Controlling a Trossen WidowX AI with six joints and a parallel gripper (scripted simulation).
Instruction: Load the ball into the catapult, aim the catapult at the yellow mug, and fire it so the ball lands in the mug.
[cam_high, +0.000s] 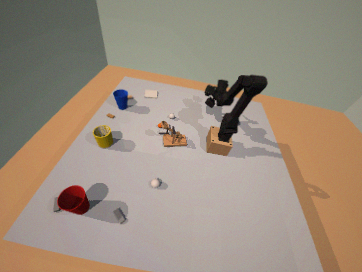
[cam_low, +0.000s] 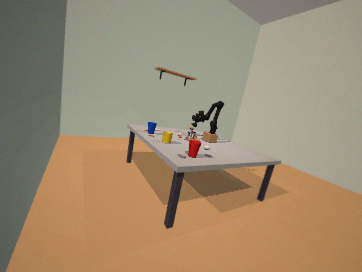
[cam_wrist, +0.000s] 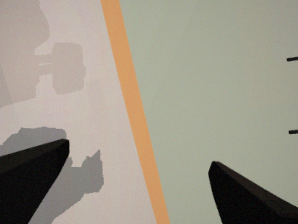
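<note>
My gripper tip is now 38 cm to the right of the wooden catapult, 24 cm short of it and 10 cm above it. Also, from my gripper tip: blue mug (63 cm ahead, 16 cm to the left, 15 cm below); then white pad (48 cm ahead, 17 cm below, 7 cm to the right); then orange ball (32 cm ahead, 28 cm to the left, 16 cm below).
</note>
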